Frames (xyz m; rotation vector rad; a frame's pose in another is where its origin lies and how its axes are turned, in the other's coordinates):
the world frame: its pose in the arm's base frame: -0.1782 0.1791 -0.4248 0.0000 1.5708 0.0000
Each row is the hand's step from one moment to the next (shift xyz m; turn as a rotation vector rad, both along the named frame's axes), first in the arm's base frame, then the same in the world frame.
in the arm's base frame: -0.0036 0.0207 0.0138 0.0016 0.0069 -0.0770
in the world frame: -0.0138 0.0207 -0.0036 0.0770 0.0069 0.0016
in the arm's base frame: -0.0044 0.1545 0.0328 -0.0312 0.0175 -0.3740
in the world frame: -0.0328 0.1545 -0.0044 0.3740 0.0175 -0.0312
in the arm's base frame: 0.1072 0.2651 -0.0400 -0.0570 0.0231 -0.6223
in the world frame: 0.0400 0.2651 0.1072 0.6223 0.0231 -0.0570
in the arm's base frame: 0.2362 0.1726 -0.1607 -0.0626 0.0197 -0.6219
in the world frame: 0.1607 0.1726 0.2362 0.6219 0.0197 -0.0626
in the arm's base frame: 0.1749 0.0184 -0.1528 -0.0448 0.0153 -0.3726
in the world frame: 0.1528 0.0184 0.1749 0.3726 0.0153 -0.0448
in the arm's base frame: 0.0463 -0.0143 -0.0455 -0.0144 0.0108 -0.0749
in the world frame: 0.0455 -0.0143 0.0463 0.0749 0.0108 -0.0144
